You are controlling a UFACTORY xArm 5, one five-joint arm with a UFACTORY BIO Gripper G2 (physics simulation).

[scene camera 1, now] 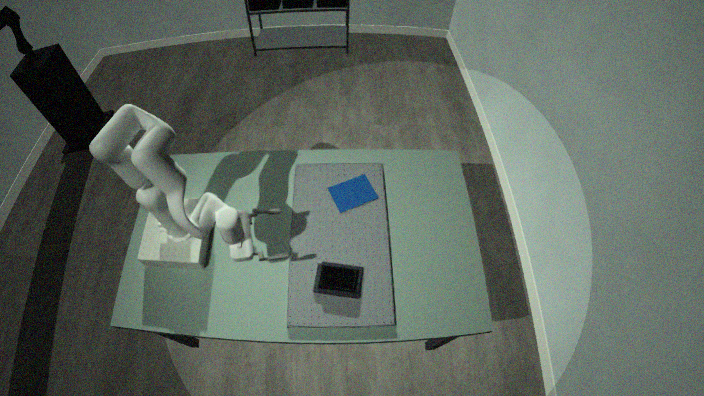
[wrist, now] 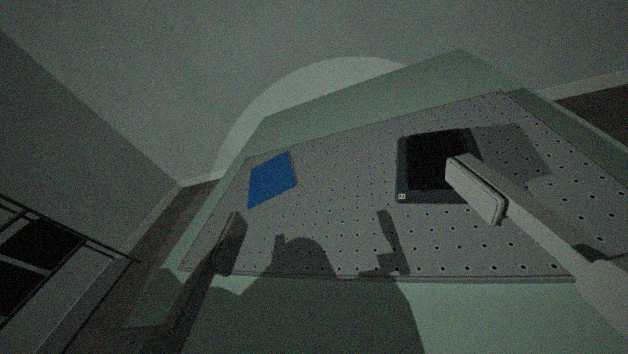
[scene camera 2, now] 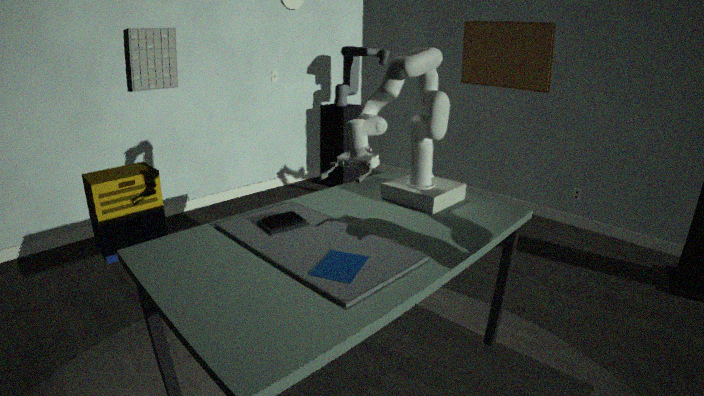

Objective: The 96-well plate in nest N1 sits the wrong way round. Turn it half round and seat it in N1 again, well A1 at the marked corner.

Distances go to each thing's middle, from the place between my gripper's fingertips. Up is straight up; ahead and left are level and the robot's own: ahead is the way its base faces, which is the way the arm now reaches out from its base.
Now: hand 16 cm short of the black 96-well plate [scene camera 1: 334,278], 14 cm to the left of it and 14 cm above it. Round my hand: nest N1 [wrist: 426,196]: 16 cm below, 16 cm ahead, 14 cm to the right; then flat blue rectangle [scene camera 2: 340,266]: 28 cm ahead, 22 cm to the left, 16 cm below.
